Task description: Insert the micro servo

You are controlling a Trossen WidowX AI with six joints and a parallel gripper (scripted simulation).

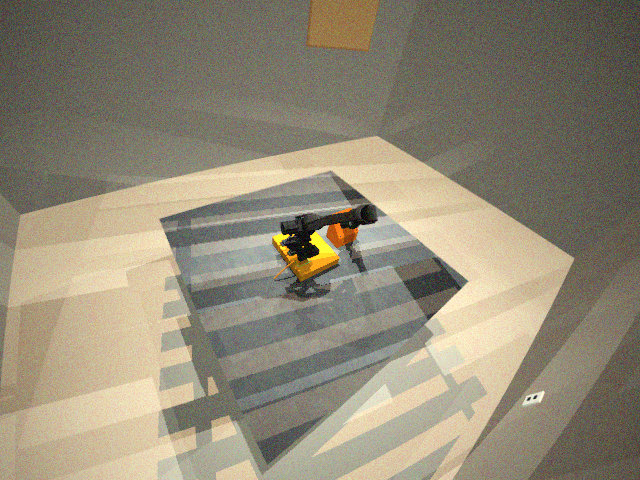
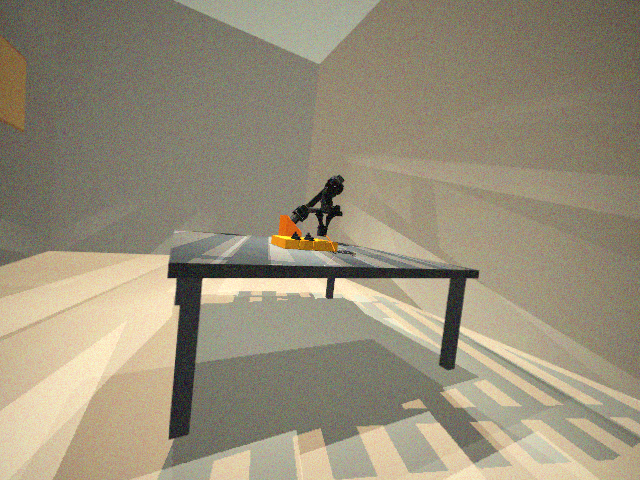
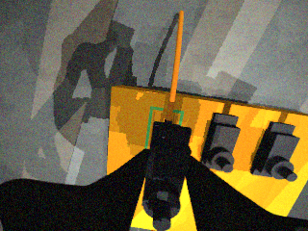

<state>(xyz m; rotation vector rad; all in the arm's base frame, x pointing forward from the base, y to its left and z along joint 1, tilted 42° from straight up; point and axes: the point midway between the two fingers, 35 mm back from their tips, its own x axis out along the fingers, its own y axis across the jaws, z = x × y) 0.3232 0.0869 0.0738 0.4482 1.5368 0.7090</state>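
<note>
The yellow deck lies 110 mm behind my gripper tip, 100 mm below it and 90 mm to the right of it.
</note>
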